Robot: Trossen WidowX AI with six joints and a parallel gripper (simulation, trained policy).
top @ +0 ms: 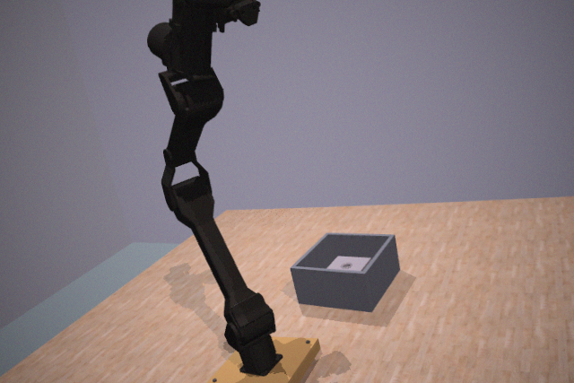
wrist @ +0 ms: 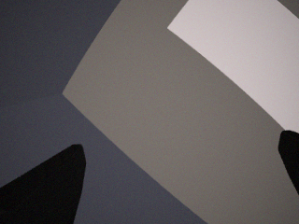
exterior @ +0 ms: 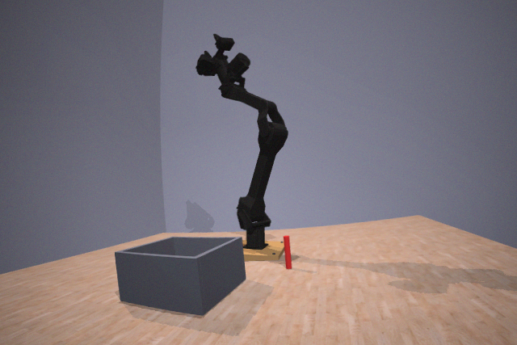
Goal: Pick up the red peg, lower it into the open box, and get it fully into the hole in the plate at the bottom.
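The red peg is 74 cm below my gripper tip, 28 cm to the left of it and 20 cm ahead of it. Also, from my gripper tip: plate 74 cm below, 38 cm ahead, 11 cm to the left; then grey box 75 cm below, 38 cm ahead, 11 cm to the left.
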